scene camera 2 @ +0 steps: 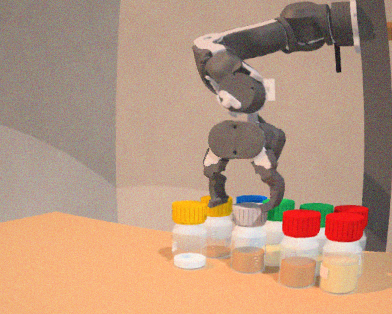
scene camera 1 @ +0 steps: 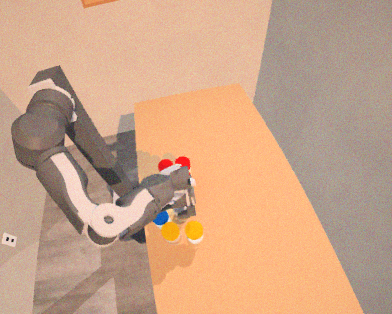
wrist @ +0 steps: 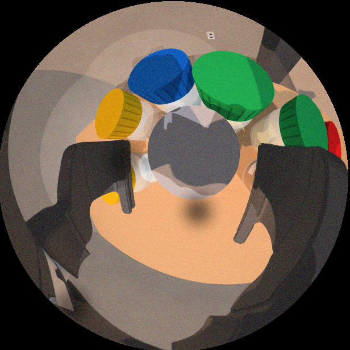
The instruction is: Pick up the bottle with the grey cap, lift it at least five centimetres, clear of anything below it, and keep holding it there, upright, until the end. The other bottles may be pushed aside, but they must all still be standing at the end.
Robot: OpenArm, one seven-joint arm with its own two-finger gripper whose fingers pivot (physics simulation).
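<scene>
The bottle with the grey cap (scene camera 2: 249, 215) (wrist: 194, 150) stands upright on the table (scene camera 1: 240, 165) (scene camera 2: 75, 260) among the other bottles. In scene camera 1 the arm and gripper hide it. My gripper (scene camera 2: 243, 206) (wrist: 182, 185) is open and points down, with its fingertips at about cap height. In scene camera 2 one finger is left of the grey cap and one right of it. The wrist view shows the cap between the fingers, with a gap on each side. Whether the right fingertip touches the cap cannot be told.
Two yellow-capped bottles (scene camera 1: 194, 230) (scene camera 2: 189, 212) stand left of the grey one in scene camera 2. A blue cap (scene camera 1: 160, 218) (scene camera 2: 251, 199) (wrist: 161, 76) and green caps (scene camera 2: 281, 209) (wrist: 233, 82) are close behind. Red-capped bottles (scene camera 2: 301, 223) stand at the right. All stand upright.
</scene>
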